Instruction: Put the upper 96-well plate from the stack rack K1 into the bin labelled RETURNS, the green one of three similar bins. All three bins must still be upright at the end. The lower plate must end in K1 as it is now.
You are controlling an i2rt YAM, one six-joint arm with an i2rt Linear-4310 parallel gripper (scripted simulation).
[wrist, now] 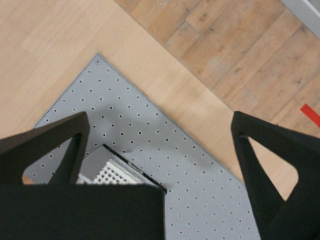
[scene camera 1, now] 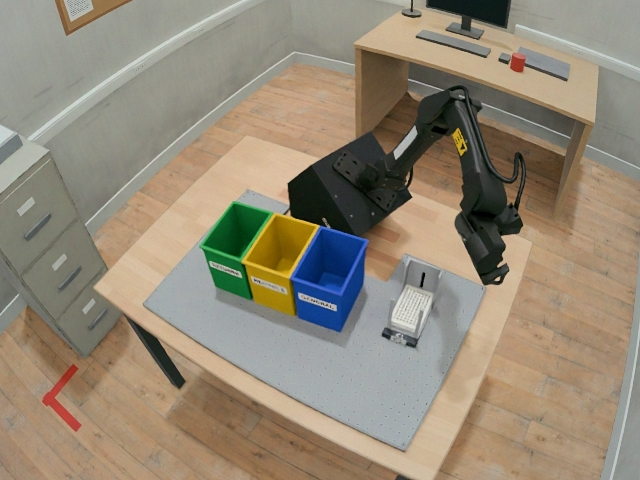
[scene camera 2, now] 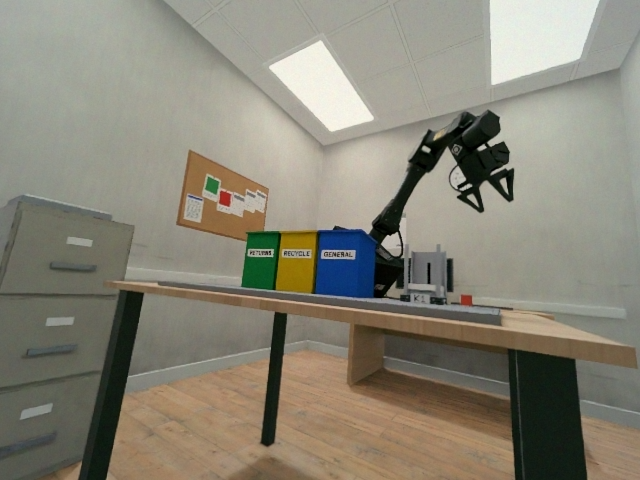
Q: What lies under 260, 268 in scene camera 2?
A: A green returns bin.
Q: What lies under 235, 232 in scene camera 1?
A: A green returns bin.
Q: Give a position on a blue general bin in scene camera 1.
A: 332, 258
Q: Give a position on a yellow recycle bin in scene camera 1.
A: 278, 249
